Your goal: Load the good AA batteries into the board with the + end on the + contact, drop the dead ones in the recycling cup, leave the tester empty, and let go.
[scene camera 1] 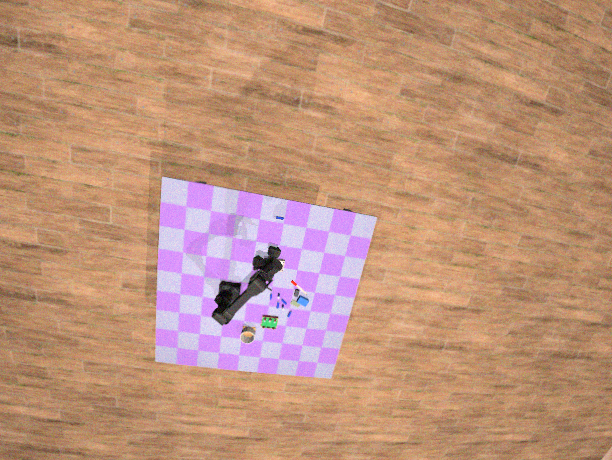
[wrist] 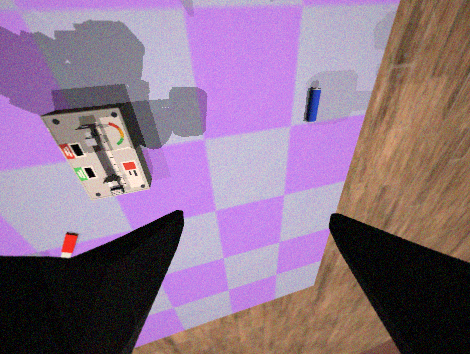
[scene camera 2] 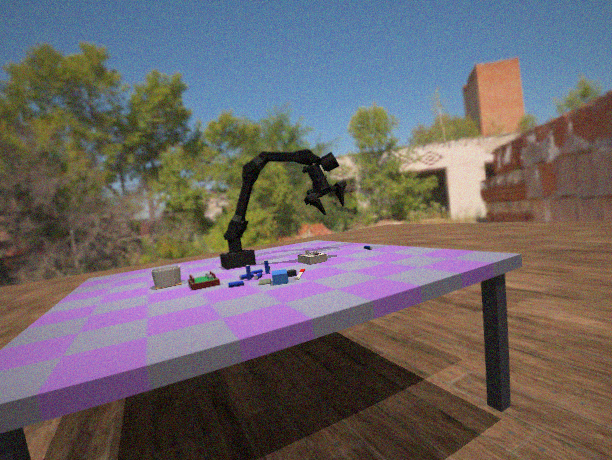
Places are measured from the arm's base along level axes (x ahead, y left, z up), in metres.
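Where they show: gripper, fingertip midpoint: (wrist: 256,218) (scene camera 2: 334,210); arm's base, link origin: (scene camera 1: 226,294) (scene camera 2: 236,252).
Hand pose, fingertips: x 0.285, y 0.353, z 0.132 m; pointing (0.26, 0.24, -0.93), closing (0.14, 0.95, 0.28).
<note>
Each offset is from my fingertips to the centre of the thing. Level surfaces: height alone.
My gripper (scene camera 2: 334,209) (wrist: 256,218) is open and empty, high above the table. The beige battery tester {0.001 m back, 0.136 m right, 0.169 m down} (scene camera 1: 283,265) (scene camera 2: 312,258) (wrist: 131,154) lies left of the fingers in the wrist view; no battery shows in its channel. A lone blue battery {0.006 m back, 0.165 m left, 0.183 m down} (scene camera 1: 279,218) (scene camera 2: 367,247) (wrist: 313,105) lies near the table's far edge. Several blue batteries are grouped between tester and board; one battery {0.043 m ahead, 0.350 m right, 0.166 m down} (scene camera 2: 266,267) stands upright, and another battery {0.132 m ahead, 0.493 m right, 0.183 m down} (scene camera 1: 289,314) (scene camera 2: 236,284) lies nearer the board. The green board {0.002 m ahead, 0.565 m right, 0.173 m down} (scene camera 1: 270,322) (scene camera 2: 204,281) is too small to read. The grey recycling cup {0.135 m back, 0.663 m right, 0.175 m down} (scene camera 1: 247,342) (scene camera 2: 166,276) stands beside it.
A blue block {0.207 m ahead, 0.379 m right, 0.175 m down} (scene camera 1: 303,301) (scene camera 2: 279,277), a small dark block {0.160 m ahead, 0.327 m right, 0.182 m down} (scene camera 1: 296,292) (scene camera 2: 292,272), a pale flat piece {0.163 m ahead, 0.412 m right, 0.189 m down} (scene camera 1: 295,303) (scene camera 2: 264,282) and a red-and-white stick {0.175 m ahead, 0.292 m right, 0.186 m down} (scene camera 1: 294,283) (scene camera 2: 301,271) (wrist: 70,242) lie together beside the batteries. The checkered table {0.190 m down} (scene camera 1: 172,190) ends just beyond the lone battery.
</note>
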